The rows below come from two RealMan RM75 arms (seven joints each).
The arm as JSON. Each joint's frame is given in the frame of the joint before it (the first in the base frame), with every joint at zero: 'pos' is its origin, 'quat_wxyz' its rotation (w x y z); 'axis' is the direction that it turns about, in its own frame. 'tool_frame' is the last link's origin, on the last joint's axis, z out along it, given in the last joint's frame.
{
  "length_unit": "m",
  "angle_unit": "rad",
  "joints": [
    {
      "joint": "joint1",
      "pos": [
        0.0,
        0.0,
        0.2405
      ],
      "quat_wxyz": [
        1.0,
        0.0,
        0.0,
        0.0
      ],
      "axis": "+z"
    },
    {
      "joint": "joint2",
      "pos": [
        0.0,
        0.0,
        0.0
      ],
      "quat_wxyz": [
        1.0,
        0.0,
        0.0,
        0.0
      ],
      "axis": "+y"
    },
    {
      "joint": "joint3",
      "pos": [
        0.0,
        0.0,
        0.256
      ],
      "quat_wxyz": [
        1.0,
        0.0,
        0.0,
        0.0
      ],
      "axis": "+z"
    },
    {
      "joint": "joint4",
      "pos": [
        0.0,
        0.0,
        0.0
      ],
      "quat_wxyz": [
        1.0,
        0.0,
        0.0,
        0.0
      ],
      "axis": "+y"
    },
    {
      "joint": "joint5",
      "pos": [
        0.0,
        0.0,
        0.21
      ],
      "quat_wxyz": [
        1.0,
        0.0,
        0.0,
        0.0
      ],
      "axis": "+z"
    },
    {
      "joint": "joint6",
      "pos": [
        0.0,
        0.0,
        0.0
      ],
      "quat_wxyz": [
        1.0,
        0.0,
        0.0,
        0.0
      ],
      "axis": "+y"
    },
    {
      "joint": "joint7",
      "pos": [
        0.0,
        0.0,
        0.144
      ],
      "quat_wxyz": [
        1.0,
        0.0,
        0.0,
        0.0
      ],
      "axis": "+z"
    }
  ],
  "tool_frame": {
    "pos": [
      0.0,
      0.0,
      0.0
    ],
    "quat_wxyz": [
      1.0,
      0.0,
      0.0,
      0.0
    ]
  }
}
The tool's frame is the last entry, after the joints.
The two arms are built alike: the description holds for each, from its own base.
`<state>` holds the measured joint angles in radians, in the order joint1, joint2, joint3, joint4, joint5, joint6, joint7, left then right.
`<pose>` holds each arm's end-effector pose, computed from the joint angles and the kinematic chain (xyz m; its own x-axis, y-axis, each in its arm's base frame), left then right.
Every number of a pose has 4 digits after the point.
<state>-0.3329 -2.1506 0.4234 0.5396 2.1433 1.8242 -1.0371 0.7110 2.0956 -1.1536 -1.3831 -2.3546 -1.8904 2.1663</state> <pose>-0.2995 0.2273 -0.0243 0.6952 0.2918 0.6569 0.4404 -0.8952 -0.0685 0.1273 0.3350 0.0232 0.9360 -0.3084 0.1699 -0.3060 -0.9512 -0.0409</pose>
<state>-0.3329 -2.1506 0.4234 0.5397 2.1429 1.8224 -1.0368 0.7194 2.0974 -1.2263 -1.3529 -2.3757 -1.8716 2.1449</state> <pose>-0.2997 0.2275 -0.0243 0.6958 0.2916 0.6564 0.4411 -0.8947 -0.0702 0.1279 0.3325 0.0089 0.9366 -0.2611 0.2336 -0.2658 -0.9640 -0.0119</pose>
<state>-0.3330 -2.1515 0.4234 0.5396 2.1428 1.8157 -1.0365 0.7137 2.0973 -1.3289 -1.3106 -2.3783 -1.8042 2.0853</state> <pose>-0.3001 0.2280 -0.0249 0.6972 0.2926 0.6544 0.4442 -0.8929 -0.0740 0.1312 0.3302 -0.0115 0.9444 -0.1723 0.2801 -0.1852 -0.9825 0.0201</pose>
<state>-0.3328 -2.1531 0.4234 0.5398 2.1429 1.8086 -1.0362 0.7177 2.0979 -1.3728 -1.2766 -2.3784 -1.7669 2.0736</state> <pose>-0.3005 0.2285 -0.0257 0.6985 0.2940 0.6524 0.4476 -0.8908 -0.0778 0.1333 0.3300 -0.0221 0.9425 -0.1512 0.2982 -0.1684 -0.9852 0.0327</pose>
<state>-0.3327 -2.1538 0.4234 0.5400 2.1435 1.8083 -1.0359 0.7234 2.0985 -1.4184 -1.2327 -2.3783 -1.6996 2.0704</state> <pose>-0.3005 0.2284 -0.0260 0.6986 0.2942 0.6522 0.4475 -0.8909 -0.0775 0.1358 0.3330 -0.0345 0.9409 -0.1431 0.3069 -0.1576 -0.9872 0.0226</pose>
